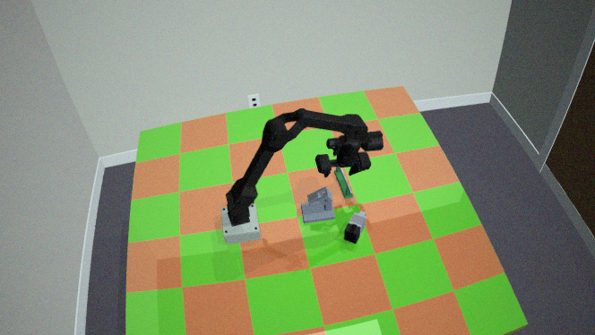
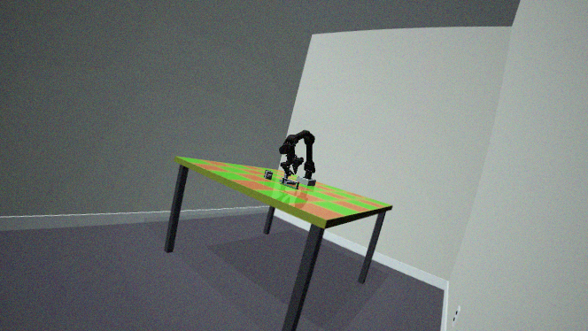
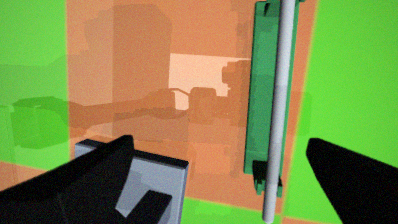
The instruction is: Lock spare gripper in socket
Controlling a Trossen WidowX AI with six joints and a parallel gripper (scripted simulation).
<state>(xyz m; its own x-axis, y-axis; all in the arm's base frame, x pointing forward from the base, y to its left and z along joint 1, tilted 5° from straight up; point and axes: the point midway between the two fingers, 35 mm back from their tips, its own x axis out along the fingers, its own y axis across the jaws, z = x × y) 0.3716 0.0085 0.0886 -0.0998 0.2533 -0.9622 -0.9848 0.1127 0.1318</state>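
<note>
Now: gripper tip 19 cm to the left of the spare gripper, 5 cm above it and 1 cm past it. Also, from my gripper tip: grey mount 9 cm behind, 7 cm to the right, 3 cm below; dark green strip 5 cm below, 3 cm ahead, 2 cm to the left.
</note>
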